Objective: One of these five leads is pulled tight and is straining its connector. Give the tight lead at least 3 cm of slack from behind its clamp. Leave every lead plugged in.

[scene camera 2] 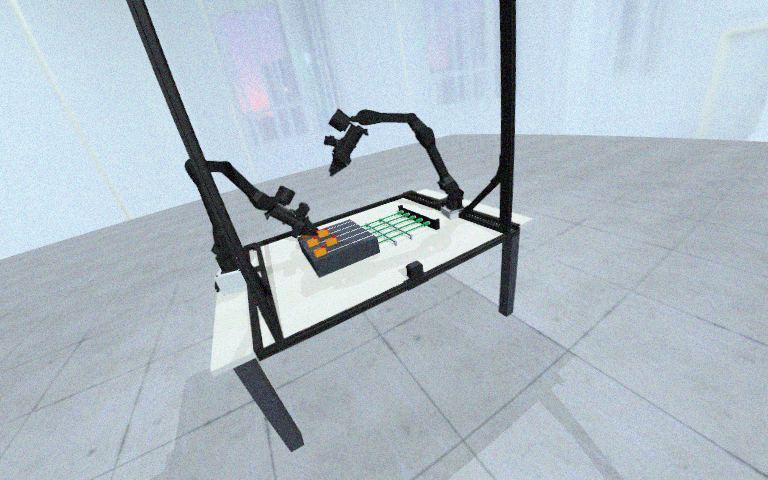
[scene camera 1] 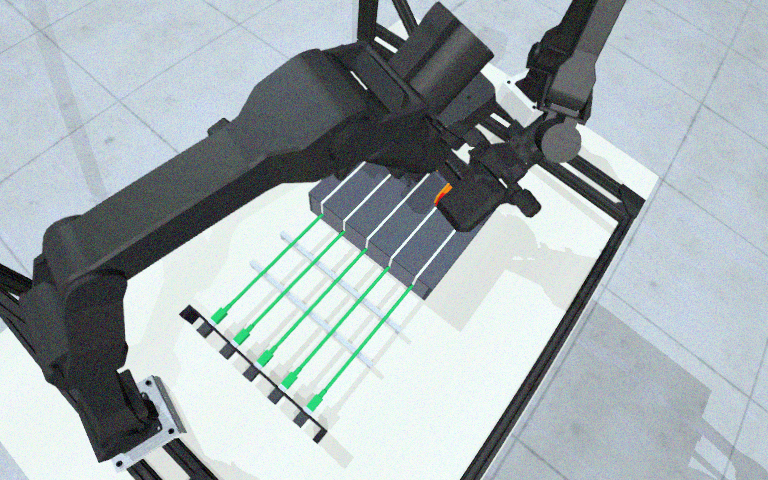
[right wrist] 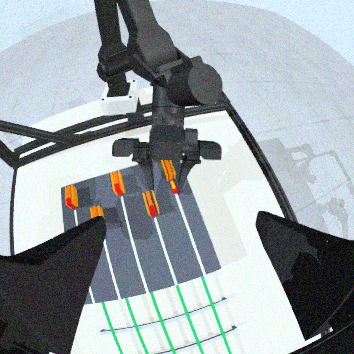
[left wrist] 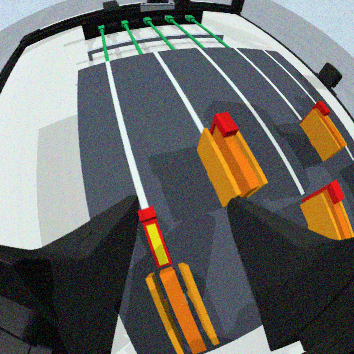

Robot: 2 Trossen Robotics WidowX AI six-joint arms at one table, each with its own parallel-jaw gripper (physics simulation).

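Pixels of known places: left gripper, fingertip midpoint: (right wrist: 165, 192) (left wrist: 184, 203); right gripper, fingertip midpoint: (scene camera 2: 330, 173) (scene camera 1: 455, 158) (right wrist: 182, 222); left arm's base at its link origin: (scene camera 2: 231, 267) (scene camera 1: 533, 88) (right wrist: 118, 89); right arm's base at its link origin: (scene camera 2: 454, 207) (scene camera 1: 134, 422) (left wrist: 157, 0).
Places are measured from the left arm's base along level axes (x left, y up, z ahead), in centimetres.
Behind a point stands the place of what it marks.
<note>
Several leads, white over the dark block (scene camera 1: 376, 209) {x 6.7, y -1.0, z 46.6 cm} (scene camera 2: 351, 254) (left wrist: 145, 100) {x 16.3, y -1.0, z 41.1 cm} (right wrist: 151, 250) {x 11.5, y -1.0, z 43.4 cm} and green beyond it, end in green connectors at the black panel. I cannot tell which is tight. The outermost lead (scene camera 1: 436, 254) {x 19.3, y -1.0, z 42.7 cm} (left wrist: 119, 120) {x 18.1, y -1.0, z 39.1 cm} (right wrist: 190, 235) {x 18.6, y -1.0, z 40.7 cm} runs into a red head with a yellow strip, in front of its orange clamp (left wrist: 180, 310) {x 14.7, y 1.4, z 27.7 cm} (right wrist: 168, 171) {x 14.8, y 1.3, z 28.8 cm}. My left gripper (left wrist: 184, 203) {x 14.1, y -0.1, z 32.6 cm} (right wrist: 165, 192) {x 14.1, y -0.1, z 32.6 cm} is open and empty, its fingers on either side of that lead's red head. Its fingertips are hidden in scene camera 1. My right gripper (scene camera 2: 332, 171) {x 15.6, y 22.5, z 43.4 cm} (right wrist: 182, 222) {x 15.6, y 22.5, z 43.4 cm} is open and empty, high above the block.
A neighbouring orange clamp (left wrist: 235, 160) {x 11.5, y 1.3, z 34.3 cm} (right wrist: 150, 201) {x 11.5, y 1.4, z 34.8 cm} with a red head stands close to the left gripper's finger. More clamps (left wrist: 322, 135) {x 2.0, y 0.5, z 37.2 cm} (right wrist: 117, 183) {x 5.2, y 2.0, z 31.5 cm} stand farther along the block. Thin pale bars (scene camera 1: 317, 254) {x 7.4, y -5.0, z 59.0 cm} cross under the green leads. The right arm (scene camera 1: 186, 186) {x 16.4, y 40.6, z 71.5 cm} reaches over the table.
</note>
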